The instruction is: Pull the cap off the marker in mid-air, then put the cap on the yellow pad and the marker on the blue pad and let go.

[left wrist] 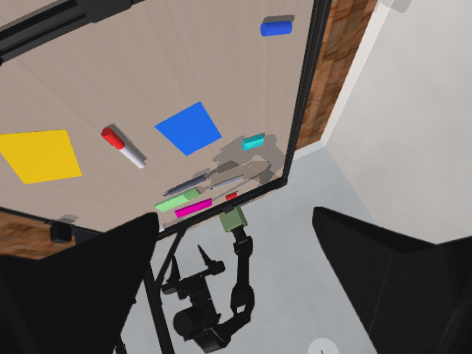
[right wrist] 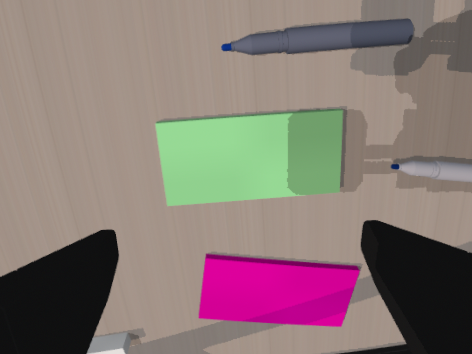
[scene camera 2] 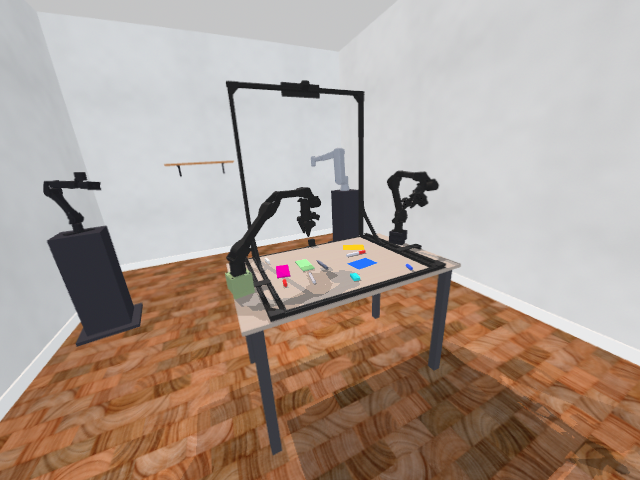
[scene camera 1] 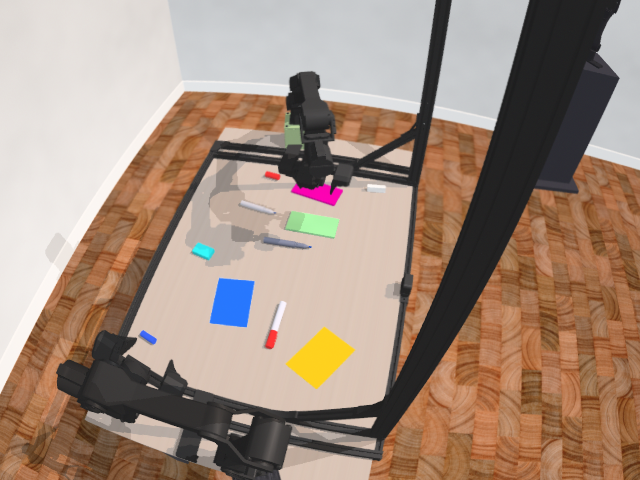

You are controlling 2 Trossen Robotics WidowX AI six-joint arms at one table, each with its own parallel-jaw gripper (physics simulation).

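Places are measured from the left arm's base along level axes (x down, y right, z back), in centimetres.
Where they show: left gripper, fingertip midpoint: (left wrist: 236, 218) (scene camera 2: 406, 209) (scene camera 1: 153, 350); right gripper, fingertip midpoint: (left wrist: 185, 250) (right wrist: 240, 239) (scene camera 2: 306, 235) (scene camera 1: 316, 190); left arm's base at its link origin: (scene camera 2: 398, 230); right arm's base at its link origin: (left wrist: 237, 228) (scene camera 2: 238, 273) (scene camera 1: 298, 119).
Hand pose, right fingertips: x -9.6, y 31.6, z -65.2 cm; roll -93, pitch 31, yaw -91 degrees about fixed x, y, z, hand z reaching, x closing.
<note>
Each offset is from my right fingertips to the top centre of the thing.
The marker @(dx +16.5, dy -17.9, dz +27.3 cm) (scene camera 1: 278, 315) (scene camera 2: 352, 254) (left wrist: 132, 156) lies on the table, its white body joined to its red cap @(dx +16.5, dy -20.0, dz +31.5 cm) (scene camera 1: 271, 338) (scene camera 2: 361, 252) (left wrist: 113, 138). It lies between the blue pad @(dx +18.3, dy -28.3, dz +17.3 cm) (scene camera 1: 232, 302) (scene camera 2: 362, 263) (left wrist: 188, 128) and the yellow pad @(dx +18.3, dy -9.1, dz +39.1 cm) (scene camera 1: 320, 356) (scene camera 2: 353, 247) (left wrist: 42, 157), both bare. My left gripper (scene camera 1: 151, 352) is open and empty, raised near the table's lower-left edge in scene camera 1. My right gripper (scene camera 1: 321, 189) (right wrist: 240, 239) is open and empty, pointing down above the magenta block, far from the marker. The marker does not show in the right wrist view.
Near my right gripper lie a magenta block @(dx +17.6, dy +4.8, dz -17.1 cm) (scene camera 1: 330, 195) (right wrist: 277, 292), a green block @(dx +17.6, dy -0.2, dz -3.6 cm) (scene camera 1: 317, 225) (right wrist: 225, 160), a dark pen @(dx +16.5, dy -9.1, dz +2.0 cm) (scene camera 1: 284, 242) (right wrist: 320, 38) and a pale pen @(dx +16.7, dy -15.0, dz -14.4 cm) (scene camera 1: 256, 207) (right wrist: 455, 171). A cyan block @(dx +16.9, dy -34.4, dz -1.7 cm) (scene camera 1: 203, 251) and a blue cylinder @(dx +16.3, dy -54.1, dz +24.3 cm) (scene camera 1: 147, 337) lie at the left.
</note>
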